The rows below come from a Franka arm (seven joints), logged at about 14 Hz.
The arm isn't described. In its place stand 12 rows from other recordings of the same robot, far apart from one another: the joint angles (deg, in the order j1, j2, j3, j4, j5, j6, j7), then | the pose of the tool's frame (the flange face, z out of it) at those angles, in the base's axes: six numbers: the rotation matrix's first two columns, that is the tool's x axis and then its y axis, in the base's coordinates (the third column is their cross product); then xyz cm.
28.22 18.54 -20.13 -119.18 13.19 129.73 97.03 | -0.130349, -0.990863, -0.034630, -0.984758, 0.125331, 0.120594, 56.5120, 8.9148, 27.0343
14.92 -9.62 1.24 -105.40 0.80 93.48 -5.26 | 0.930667, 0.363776, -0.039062, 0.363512, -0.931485, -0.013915, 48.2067, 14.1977, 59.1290
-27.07 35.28 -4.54 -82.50 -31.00 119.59 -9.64 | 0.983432, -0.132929, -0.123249, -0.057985, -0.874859, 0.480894, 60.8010, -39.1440, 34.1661
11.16 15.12 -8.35 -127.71 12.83 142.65 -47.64 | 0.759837, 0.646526, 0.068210, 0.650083, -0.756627, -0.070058, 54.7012, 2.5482, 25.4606
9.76 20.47 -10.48 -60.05 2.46 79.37 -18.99 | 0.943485, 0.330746, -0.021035, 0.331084, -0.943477, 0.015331, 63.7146, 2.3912, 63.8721
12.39 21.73 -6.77 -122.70 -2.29 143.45 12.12 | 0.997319, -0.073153, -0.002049, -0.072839, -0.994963, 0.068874, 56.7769, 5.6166, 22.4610
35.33 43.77 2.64 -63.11 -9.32 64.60 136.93 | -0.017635, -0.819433, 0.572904, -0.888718, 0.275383, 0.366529, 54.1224, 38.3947, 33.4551
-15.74 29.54 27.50 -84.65 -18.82 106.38 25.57 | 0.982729, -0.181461, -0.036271, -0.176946, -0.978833, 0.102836, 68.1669, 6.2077, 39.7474
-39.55 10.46 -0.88 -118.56 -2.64 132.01 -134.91 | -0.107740, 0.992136, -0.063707, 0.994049, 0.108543, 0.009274, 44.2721, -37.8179, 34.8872
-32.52 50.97 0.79 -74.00 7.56 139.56 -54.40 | 0.922892, 0.301778, 0.239167, 0.277391, -0.951836, 0.130627, 65.4851, -40.7927, 23.4103
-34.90 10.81 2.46 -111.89 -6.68 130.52 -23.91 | 0.993587, -0.074263, 0.085261, -0.085453, -0.986997, 0.136139, 51.2637, -33.0314, 39.6077
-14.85 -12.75 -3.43 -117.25 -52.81 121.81 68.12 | 0.366252, -0.556511, 0.745758, -0.917750, -0.348335, 0.190780, 48.5218, -20.0329, 58.3537
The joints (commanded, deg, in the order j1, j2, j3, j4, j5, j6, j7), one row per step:
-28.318 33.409 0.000 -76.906 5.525 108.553 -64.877
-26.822 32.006 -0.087 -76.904 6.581 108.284 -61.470
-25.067 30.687 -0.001 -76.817 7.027 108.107 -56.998
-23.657 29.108 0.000 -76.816 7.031 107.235 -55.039
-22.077 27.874 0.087 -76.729 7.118 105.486 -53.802
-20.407 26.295 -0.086 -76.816 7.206 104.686 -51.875
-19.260 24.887 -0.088 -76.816 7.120 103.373 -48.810
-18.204 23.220 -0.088 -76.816 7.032 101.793 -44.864
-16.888 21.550 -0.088 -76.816 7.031 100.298 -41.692
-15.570 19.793 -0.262 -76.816 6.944 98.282 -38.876
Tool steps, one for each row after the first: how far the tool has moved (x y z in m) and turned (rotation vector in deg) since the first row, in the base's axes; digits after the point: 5 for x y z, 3 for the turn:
0.00699 0.01804 0.01726 0.422 -1.121 -2.295
0.01525 0.03996 0.03422 0.528 -1.995 -5.027
0.01847 0.05794 0.05245 0.406 -2.475 -5.456
0.02131 0.07939 0.06568 0.807 -2.017 -4.853
0.02316 0.09908 0.08300 0.723 -2.485 -5.168
0.02219 0.11440 0.09799 0.806 -2.257 -6.891
0.01905 0.12911 0.11551 0.926 -1.937 -9.550
0.01613 0.14678 0.13297 1.075 -1.792 -11.205
0.01063 0.16303 0.15035 1.143 -1.232 -12.599

